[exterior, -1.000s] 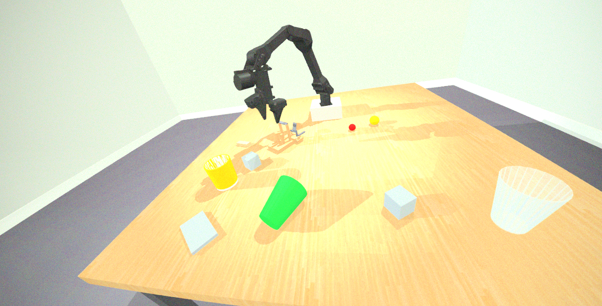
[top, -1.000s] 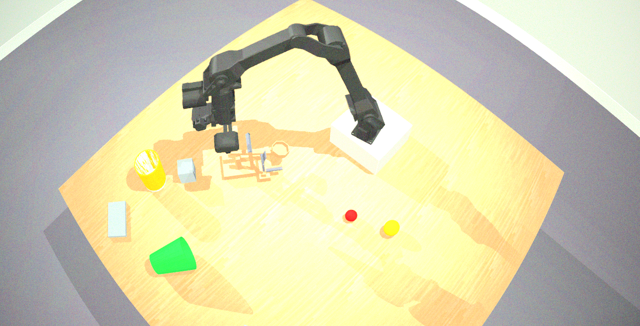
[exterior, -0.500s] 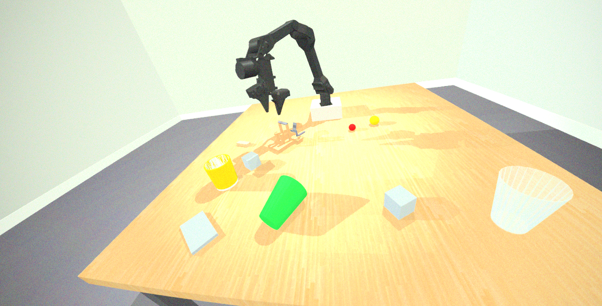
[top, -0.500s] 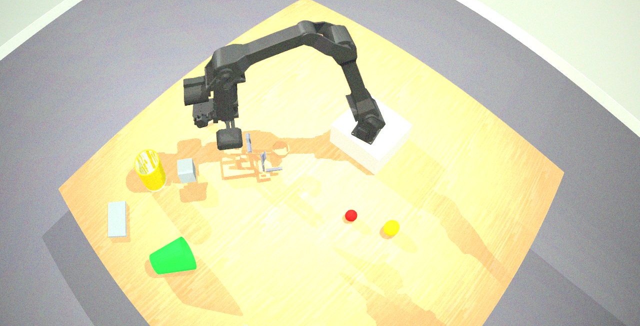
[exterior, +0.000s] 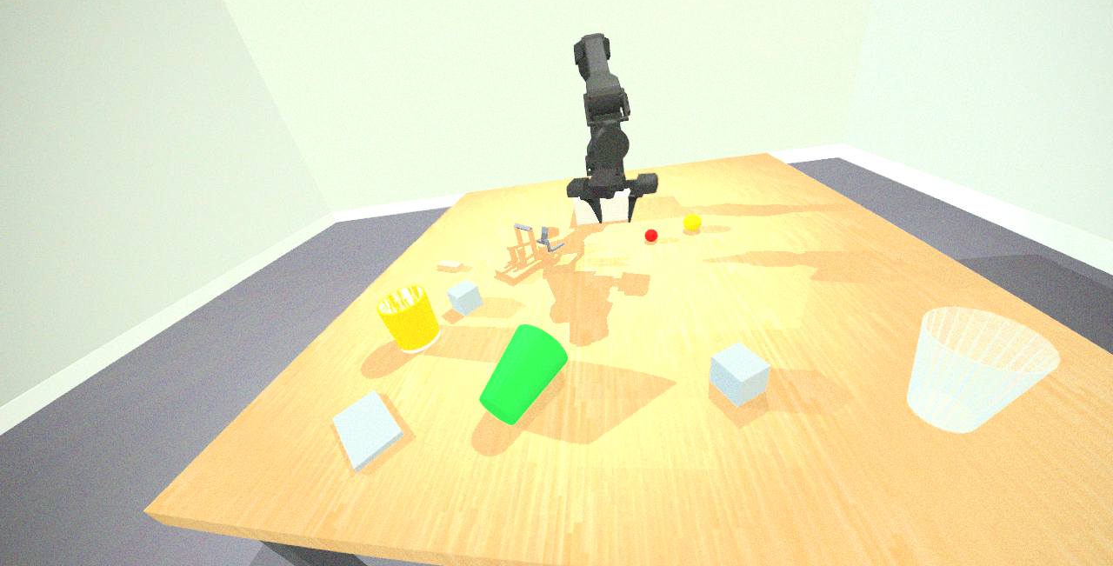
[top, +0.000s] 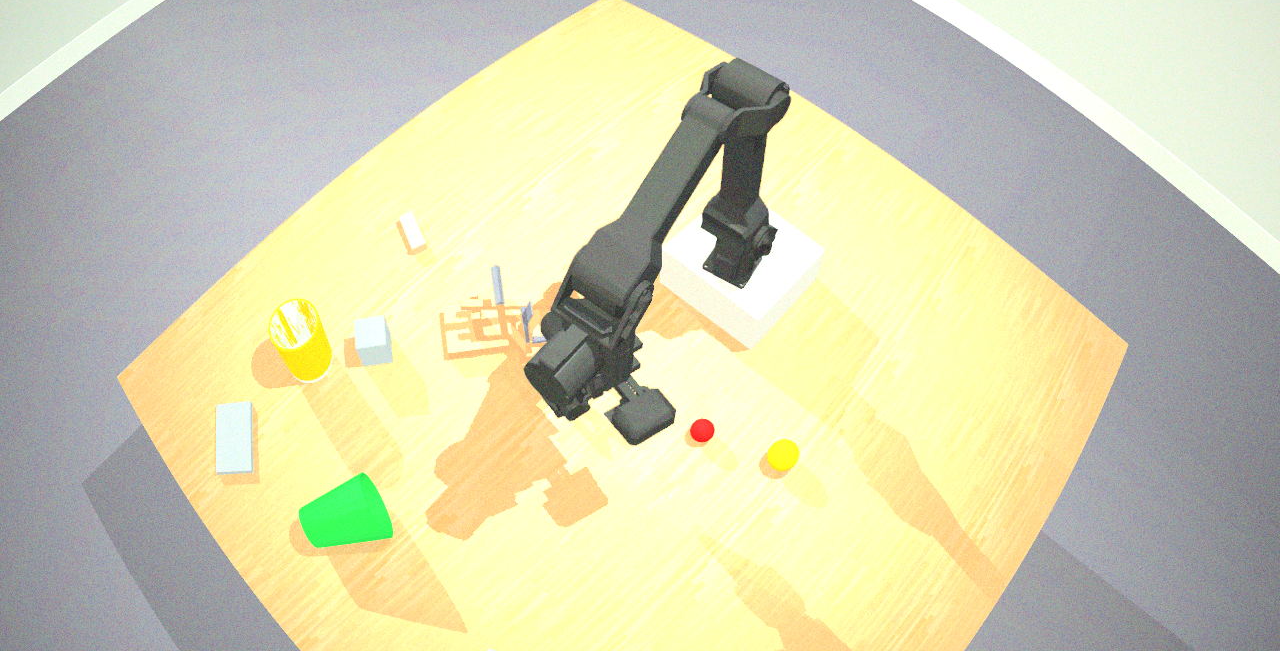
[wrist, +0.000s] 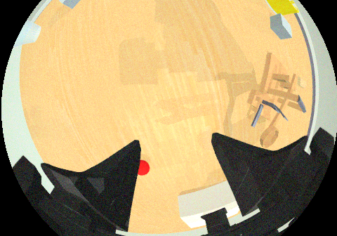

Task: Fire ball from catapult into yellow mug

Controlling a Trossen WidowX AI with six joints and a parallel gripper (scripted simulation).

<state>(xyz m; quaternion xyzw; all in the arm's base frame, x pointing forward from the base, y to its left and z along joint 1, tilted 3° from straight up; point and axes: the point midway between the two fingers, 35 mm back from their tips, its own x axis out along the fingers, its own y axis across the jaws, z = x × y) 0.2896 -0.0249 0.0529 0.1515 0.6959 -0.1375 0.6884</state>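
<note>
Right now my gripper tip is 7 cm past the red ball, 10 cm to the right of it and 9 cm above it. Round my gripper tip: yellow ball (9 cm behind, 22 cm to the left, 8 cm below); then small tan block (13 cm behind, 44 cm to the right, 10 cm below); then wooden catapult (8 cm behind, 18 cm to the right, 5 cm below).
</note>
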